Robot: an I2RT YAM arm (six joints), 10 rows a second.
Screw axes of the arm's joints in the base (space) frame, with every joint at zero. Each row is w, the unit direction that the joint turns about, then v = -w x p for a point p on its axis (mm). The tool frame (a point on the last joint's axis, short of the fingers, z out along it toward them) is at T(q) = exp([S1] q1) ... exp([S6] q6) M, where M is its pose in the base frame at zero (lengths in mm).
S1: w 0 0 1 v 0 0 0
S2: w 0 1 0 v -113.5 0 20
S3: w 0 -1 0 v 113.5 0 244
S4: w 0 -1 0 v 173.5 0 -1
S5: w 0 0 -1 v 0 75 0
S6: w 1 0 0 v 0 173.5 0
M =
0 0 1 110.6
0 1 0 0
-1 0 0 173.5
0 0 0 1
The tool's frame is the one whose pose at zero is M.
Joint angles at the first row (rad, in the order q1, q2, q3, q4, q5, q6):
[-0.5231 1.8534 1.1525 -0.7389 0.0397 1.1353]
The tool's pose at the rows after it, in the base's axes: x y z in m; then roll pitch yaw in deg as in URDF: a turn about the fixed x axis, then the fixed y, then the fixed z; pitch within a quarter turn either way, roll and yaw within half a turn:
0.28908 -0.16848 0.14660 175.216 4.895 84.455
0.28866 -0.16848 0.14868 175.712 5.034 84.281
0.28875 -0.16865 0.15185 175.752 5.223 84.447
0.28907 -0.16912 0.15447 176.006 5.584 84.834
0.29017 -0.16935 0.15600 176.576 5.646 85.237
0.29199 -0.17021 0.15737 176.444 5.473 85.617
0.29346 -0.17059 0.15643 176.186 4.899 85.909
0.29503 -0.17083 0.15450 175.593 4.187 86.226
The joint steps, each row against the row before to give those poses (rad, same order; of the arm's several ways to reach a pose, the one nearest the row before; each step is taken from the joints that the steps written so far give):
[0.0000 0.0088 0.0144 -0.0251 0.0032 0.0032]
[0.0000 -0.0022 0.0065 -0.0158 0.0062 0.0032]
[0.0000 -0.0049 0.0073 -0.0113 0.0030 -0.0032]
[0.0000 -0.0020 0.0088 -0.0118 0.0068 -0.0071]
[0.0015 0.0043 0.0127 -0.0166 0.0047 -0.0050]
[0.0001 0.0045 0.0118 -0.0062 -0.0043 -0.0065]
[0.0000 0.0065 0.0048 0.0018 -0.0115 -0.0044]
[-0.0001 0.0066 0.0004 0.0102 -0.0162 -0.0048]

